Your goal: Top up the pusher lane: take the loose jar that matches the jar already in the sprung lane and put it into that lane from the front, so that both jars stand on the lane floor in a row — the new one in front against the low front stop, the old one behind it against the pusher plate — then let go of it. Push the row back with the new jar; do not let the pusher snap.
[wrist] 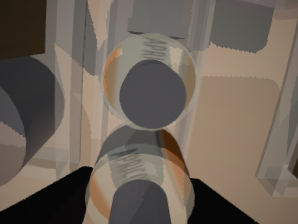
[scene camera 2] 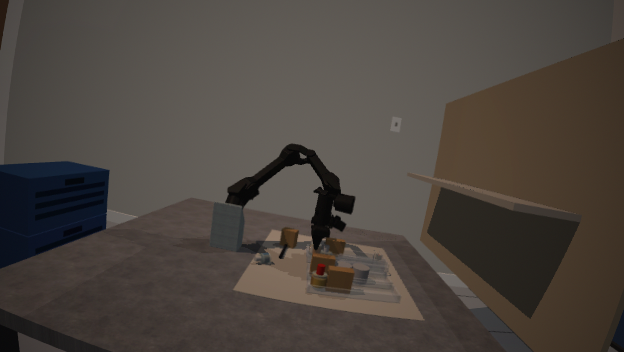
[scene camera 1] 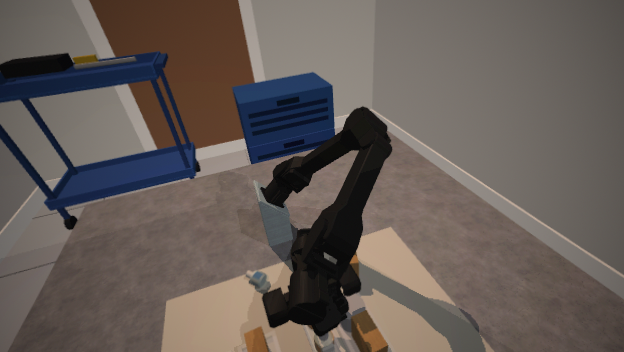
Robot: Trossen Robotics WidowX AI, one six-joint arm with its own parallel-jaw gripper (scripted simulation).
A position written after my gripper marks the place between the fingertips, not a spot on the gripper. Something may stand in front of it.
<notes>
I see my gripper (scene camera 1: 315,315) and a beige mat (wrist: 243,75).
My gripper also shows in the wrist view (wrist: 140,182) and in scene camera 2 (scene camera 2: 315,247).
</notes>
